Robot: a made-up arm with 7 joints.
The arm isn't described. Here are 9 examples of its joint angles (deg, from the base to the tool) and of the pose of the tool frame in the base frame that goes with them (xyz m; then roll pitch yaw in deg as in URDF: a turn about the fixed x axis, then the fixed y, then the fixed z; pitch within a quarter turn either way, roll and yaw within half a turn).
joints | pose
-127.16 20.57 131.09 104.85 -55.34 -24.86 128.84 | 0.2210 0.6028 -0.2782 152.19 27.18 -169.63
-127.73 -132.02 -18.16 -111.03 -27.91 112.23 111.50 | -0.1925 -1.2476 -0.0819 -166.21 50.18 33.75
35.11 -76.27 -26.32 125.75 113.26 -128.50 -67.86 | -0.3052 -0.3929 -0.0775 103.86 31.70 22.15
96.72 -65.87 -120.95 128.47 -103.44 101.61 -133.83 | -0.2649 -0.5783 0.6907 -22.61 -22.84 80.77
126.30 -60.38 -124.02 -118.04 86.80 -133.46 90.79 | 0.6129 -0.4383 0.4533 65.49 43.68 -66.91
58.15 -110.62 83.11 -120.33 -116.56 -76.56 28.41 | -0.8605 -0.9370 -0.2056 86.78 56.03 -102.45
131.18 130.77 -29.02 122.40 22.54 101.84 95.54 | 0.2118 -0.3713 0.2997 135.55 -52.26 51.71
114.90 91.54 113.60 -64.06 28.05 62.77 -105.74 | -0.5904 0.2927 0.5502 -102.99 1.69 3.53
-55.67 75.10 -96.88 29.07 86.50 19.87 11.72 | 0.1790 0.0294 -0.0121 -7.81 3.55 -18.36
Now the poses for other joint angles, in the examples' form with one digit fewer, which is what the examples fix.
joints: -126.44 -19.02 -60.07 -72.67 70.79 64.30 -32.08
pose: -0.240 -0.225 -0.314 13.3 -28.9 -131.4
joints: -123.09 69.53 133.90 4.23 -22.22 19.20 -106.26
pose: 0.598 0.131 -0.274 105.2 -53.1 108.9
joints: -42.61 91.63 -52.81 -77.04 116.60 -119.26 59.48
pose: 0.015 0.948 0.268 134.4 34.4 106.5
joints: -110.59 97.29 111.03 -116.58 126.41 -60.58 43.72
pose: 0.513 -0.389 0.210 149.4 37.8 -24.2
